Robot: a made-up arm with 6 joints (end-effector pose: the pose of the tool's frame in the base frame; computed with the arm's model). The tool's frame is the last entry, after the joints.
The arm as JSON. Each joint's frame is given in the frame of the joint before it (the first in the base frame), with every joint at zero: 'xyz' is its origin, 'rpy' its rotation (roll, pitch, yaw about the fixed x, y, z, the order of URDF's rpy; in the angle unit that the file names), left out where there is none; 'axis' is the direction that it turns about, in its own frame. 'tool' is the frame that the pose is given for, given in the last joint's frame.
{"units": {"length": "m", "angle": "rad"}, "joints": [
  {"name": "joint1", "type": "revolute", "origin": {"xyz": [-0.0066, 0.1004, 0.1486]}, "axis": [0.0, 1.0, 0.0]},
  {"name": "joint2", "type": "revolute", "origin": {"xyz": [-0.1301, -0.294, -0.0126]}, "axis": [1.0, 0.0, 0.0]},
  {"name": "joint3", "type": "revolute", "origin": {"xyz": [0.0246, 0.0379, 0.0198]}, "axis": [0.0, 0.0, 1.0]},
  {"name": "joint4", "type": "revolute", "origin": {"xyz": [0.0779, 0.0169, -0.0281]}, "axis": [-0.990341, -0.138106, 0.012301]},
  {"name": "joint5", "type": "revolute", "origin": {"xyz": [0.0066, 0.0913, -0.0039]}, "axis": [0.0, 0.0, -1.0]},
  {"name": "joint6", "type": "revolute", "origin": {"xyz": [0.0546, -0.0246, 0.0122]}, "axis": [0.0, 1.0, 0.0]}
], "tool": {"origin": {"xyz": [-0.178, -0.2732, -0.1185], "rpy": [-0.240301, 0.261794, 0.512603]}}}
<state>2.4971 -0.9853 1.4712 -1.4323 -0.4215 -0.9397</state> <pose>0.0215 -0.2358 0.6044 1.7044 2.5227 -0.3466</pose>
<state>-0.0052 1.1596 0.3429 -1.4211 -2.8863 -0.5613</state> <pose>-0.0048 -0.3310 0.5965 -0.2604 2.4352 -0.0553</pose>
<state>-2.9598 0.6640 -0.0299 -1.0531 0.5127 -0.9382</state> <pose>0.1782 0.0708 0.2538 0.8143 -2.6917 1.3715</pose>
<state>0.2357 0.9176 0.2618 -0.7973 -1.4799 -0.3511</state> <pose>0.2147 0.0924 0.1985 1.1587 -1.7061 1.0965</pose>
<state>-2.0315 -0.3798 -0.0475 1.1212 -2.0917 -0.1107</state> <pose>-0.0008 -0.2399 0.5020 -1.9765 0.4813 0.3224</pose>
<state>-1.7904 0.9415 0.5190 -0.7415 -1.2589 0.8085</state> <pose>-0.0641 -0.0690 0.3727 1.8953 1.4395 -1.8059</pose>
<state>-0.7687 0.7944 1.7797 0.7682 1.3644 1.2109</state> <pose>-0.0408 -0.3296 -0.1784 -0.1011 -0.5035 1.1898</pose>
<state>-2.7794 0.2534 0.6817 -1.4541 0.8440 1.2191</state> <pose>0.1578 -0.3981 0.1201 -0.8907 -0.0778 1.4100</pose>
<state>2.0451 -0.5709 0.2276 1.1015 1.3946 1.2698</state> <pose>-0.0090 -0.1137 0.5719 -1.1436 2.1508 0.1547</pose>
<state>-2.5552 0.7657 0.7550 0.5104 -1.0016 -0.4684</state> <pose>-0.2127 -0.0286 0.2669 1.9353 1.4558 -0.2712</pose>
